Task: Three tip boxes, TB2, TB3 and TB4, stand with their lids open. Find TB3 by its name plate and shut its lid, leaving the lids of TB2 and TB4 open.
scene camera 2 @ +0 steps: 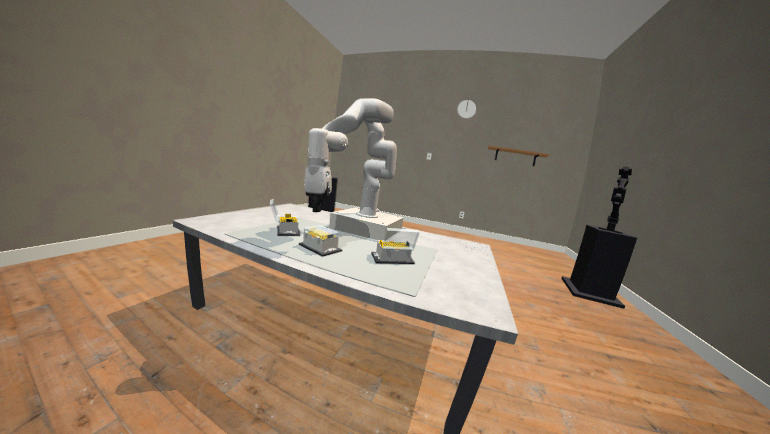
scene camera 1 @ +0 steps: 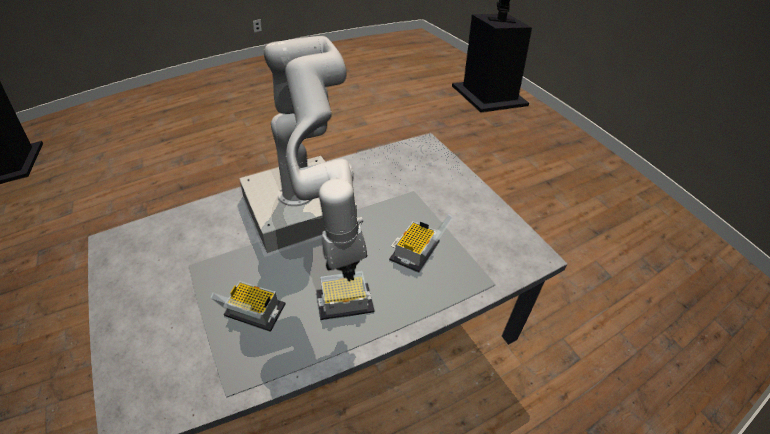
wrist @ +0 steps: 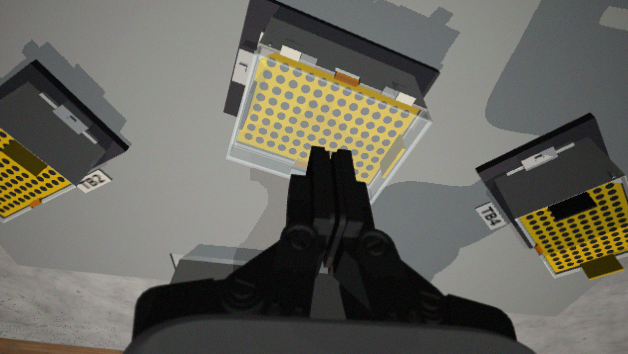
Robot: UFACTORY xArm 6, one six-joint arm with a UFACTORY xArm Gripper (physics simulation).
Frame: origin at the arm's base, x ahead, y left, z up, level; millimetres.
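Seen in the pictures: gripper, between the fingertips: (scene camera 2: 316,211) (scene camera 1: 349,277) (wrist: 324,173); arm's base, origin of its link: (scene camera 2: 367,215).
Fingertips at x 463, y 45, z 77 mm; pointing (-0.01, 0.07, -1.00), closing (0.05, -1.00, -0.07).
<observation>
Pixels of each thing's middle, then the offset from my fingertips to it. Level surfaces: height alone.
- middle box, middle of its body: (wrist: 318,124) (scene camera 1: 343,290) (scene camera 2: 323,238) dx -52, dy -4, dz -119 mm
- TB2, middle of its body: (wrist: 27,165) (scene camera 1: 412,242) (scene camera 2: 392,250) dx -170, dy +260, dz -124 mm
- grey mat, height of its surface: dz -157 mm
- table, height of its surface: dz -160 mm
TB3 is the middle box (scene camera 1: 344,308) (scene camera 2: 321,246) (wrist: 330,47), placed by the other two plates; its own plate is not readable. Its clear lid (scene camera 1: 342,290) (wrist: 290,120) lies down over the yellow rack; whether it is fully seated is unclear. TB2 (scene camera 1: 412,255) (scene camera 2: 394,253) (wrist: 50,120) has its plate (wrist: 95,181) in the wrist view and a raised lid (scene camera 1: 442,228) (scene camera 2: 407,237). TB4 (scene camera 1: 252,311) (scene camera 2: 288,229) (wrist: 530,185) shows its plate (wrist: 490,216) and a raised lid (scene camera 1: 218,297) (scene camera 2: 273,209). My gripper (scene camera 1: 350,278) (scene camera 2: 315,209) (wrist: 324,173) is shut and empty, above TB3's base-side edge, apart from the lid.
The boxes stand on a grey mat (scene camera 1: 425,307) (scene camera 2: 399,283) on the table (scene camera 1: 140,345) (scene camera 2: 469,291). The arm's pale base block (scene camera 1: 291,235) (scene camera 2: 358,225) stands behind them. TB2 and TB4 stand on either side of TB3, their raised lids reaching outward.
</observation>
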